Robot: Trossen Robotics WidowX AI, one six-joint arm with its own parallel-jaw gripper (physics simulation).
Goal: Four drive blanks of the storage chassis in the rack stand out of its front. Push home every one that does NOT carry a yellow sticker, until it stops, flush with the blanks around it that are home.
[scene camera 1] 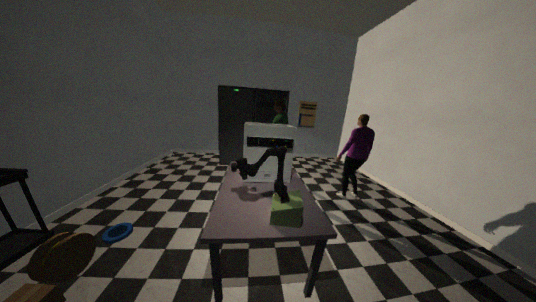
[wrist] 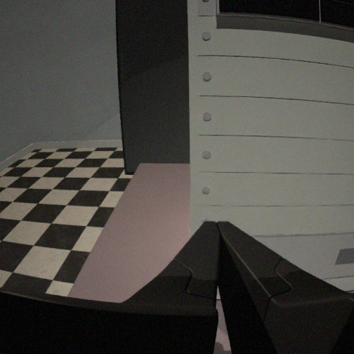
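Seen in the pictures: arm's base, link origin: (scene camera 1: pixel 285 200).
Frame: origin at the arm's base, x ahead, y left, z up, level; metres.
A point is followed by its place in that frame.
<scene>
The white rack (scene camera 1: pixel 270 130) @(z 0.419, x 0.484, y 0.142 m) (wrist: pixel 275 117) stands at the far end of the table. A dark bay (scene camera 1: pixel 270 142) @(z 0.305, x 0.471, y 0.133 m) (wrist: pixel 280 9) crosses its upper front; it is cut off at the top right of the wrist view. Individual drive blanks and stickers are too small to make out in the scene view. Flat pale panels and a column of round screws show in the wrist view. My gripper (scene camera 1: pixel 234 166) @(z 0.154, x 0.227, y 0.341 m) (wrist: pixel 214 233) is shut with nothing between its fingers. It is raised above the table, in front of the rack's lower left part, with its tips apparently short of the panels.
The purplish table (scene camera 1: pixel 227 217) @(z -0.137, x -0.064, y 0.396 m) (wrist: pixel 145 215) carries the green base block (scene camera 1: pixel 286 212) @(z -0.021, x -0.105, y -0.002 m) of the arm. A dark cabinet (scene camera 1: pixel 231 112) (wrist: pixel 154 100) stands behind the rack. A person in purple (scene camera 1: pixel 361 142) stands to the right, and another in green (scene camera 1: pixel 280 116) shows behind the rack.
</scene>
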